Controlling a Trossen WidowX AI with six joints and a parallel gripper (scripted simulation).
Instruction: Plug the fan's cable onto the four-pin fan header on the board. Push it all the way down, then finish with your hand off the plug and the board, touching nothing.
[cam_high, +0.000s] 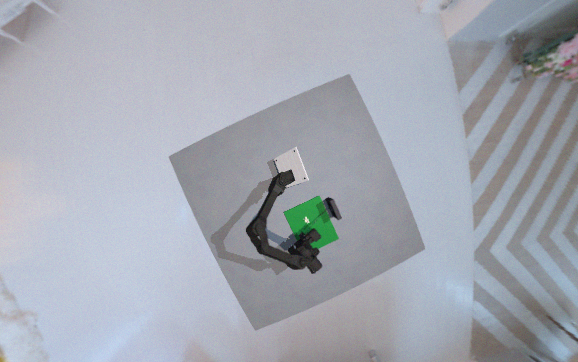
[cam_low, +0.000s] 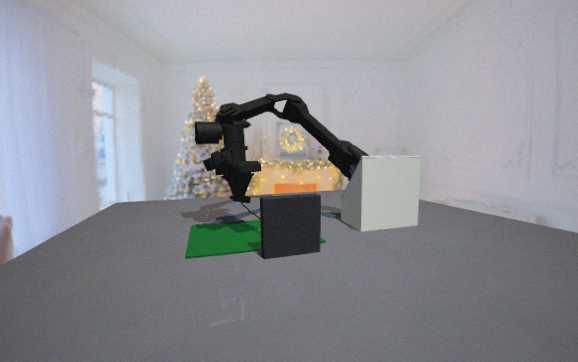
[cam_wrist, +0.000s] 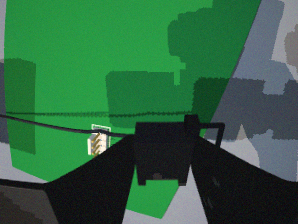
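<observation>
Now: gripper tip 30 mm past the board, 70 mm to the right of it and 90 mm above it. From my gripper tip the other things lie so: black fan plug (10 mm behind); black fan (100 mm behind, 220 mm to the left, 20 mm below); white four-pin fan header (70 mm behind, 50 mm to the left, 80 mm below).
</observation>
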